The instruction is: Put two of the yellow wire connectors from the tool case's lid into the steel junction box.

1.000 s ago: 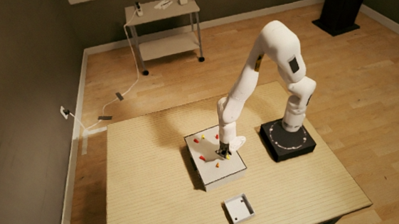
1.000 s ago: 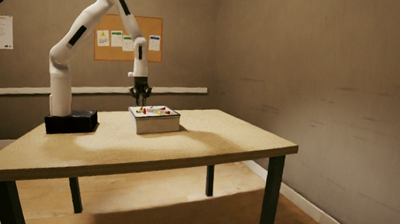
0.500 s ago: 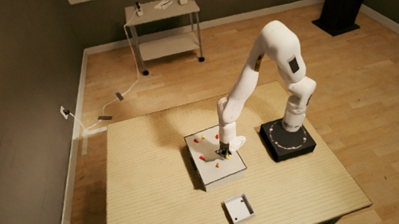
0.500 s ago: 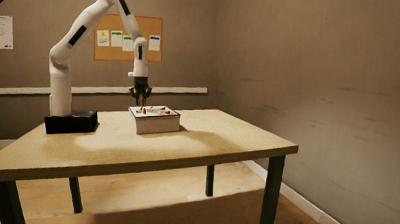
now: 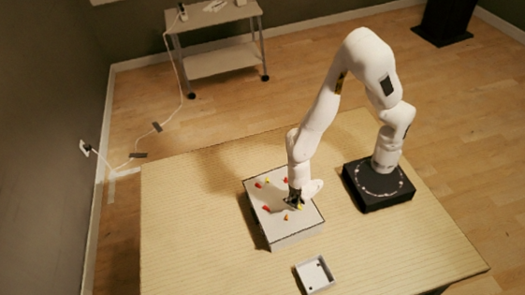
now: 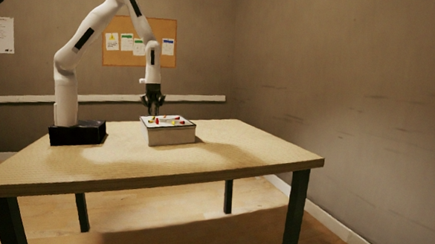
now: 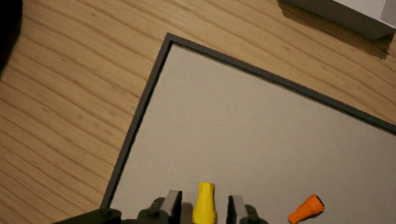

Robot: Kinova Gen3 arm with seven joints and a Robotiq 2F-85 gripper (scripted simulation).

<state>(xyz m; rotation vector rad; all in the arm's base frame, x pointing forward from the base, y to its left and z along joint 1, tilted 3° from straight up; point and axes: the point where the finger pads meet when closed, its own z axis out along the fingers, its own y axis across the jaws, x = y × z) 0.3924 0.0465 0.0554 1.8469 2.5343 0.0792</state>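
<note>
The orange connector is 60 mm ahead of my hand, 30 mm below it and 20 mm to the left of it. Also, from my hand: grey tool case 60 mm to the right, 60 mm below, 50 mm ahead.
</note>
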